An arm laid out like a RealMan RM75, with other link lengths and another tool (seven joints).
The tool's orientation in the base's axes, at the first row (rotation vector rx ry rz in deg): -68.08 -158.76 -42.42
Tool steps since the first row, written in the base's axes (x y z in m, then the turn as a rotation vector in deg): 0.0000 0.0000 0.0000 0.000 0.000 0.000; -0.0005 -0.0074 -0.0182 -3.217 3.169 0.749; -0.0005 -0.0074 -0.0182 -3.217 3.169 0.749; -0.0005 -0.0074 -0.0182 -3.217 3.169 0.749; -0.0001 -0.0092 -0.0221 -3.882 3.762 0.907; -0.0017 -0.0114 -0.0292 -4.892 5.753 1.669; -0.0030 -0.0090 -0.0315 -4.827 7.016 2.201; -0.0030 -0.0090 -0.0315 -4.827 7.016 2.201; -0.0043 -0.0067 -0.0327 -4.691 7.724 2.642; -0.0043 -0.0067 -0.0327 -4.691 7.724 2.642; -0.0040 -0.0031 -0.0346 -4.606 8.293 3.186
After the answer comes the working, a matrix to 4 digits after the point.
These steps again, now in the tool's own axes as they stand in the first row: 0.0000 0.0000 0.0000 0.000 0.000 0.000; -0.0086 -0.0122 0.0128 4.570 -0.037 0.250; -0.0086 -0.0122 0.0128 4.570 -0.037 0.250; -0.0086 -0.0122 0.0128 4.570 -0.037 0.250; -0.0109 -0.0146 0.0155 5.474 -0.080 0.271; -0.0128 -0.0200 0.0206 7.694 0.716 0.321; -0.0107 -0.0204 0.0235 8.614 1.729 0.415; -0.0107 -0.0204 0.0235 8.614 1.729 0.415; -0.0085 -0.0204 0.0254 9.091 2.425 0.356; -0.0085 -0.0204 0.0254 9.091 2.425 0.356; -0.0067 -0.0188 0.0287 9.531 3.045 0.137
The tool's axes in the first row as the columns of a matrix, in the base's axes (rounded; the answer above uses it unrounded):
-0.7064 0.6918 0.1494
0.6741 0.5934 0.4398
0.2156 0.4114 -0.8856

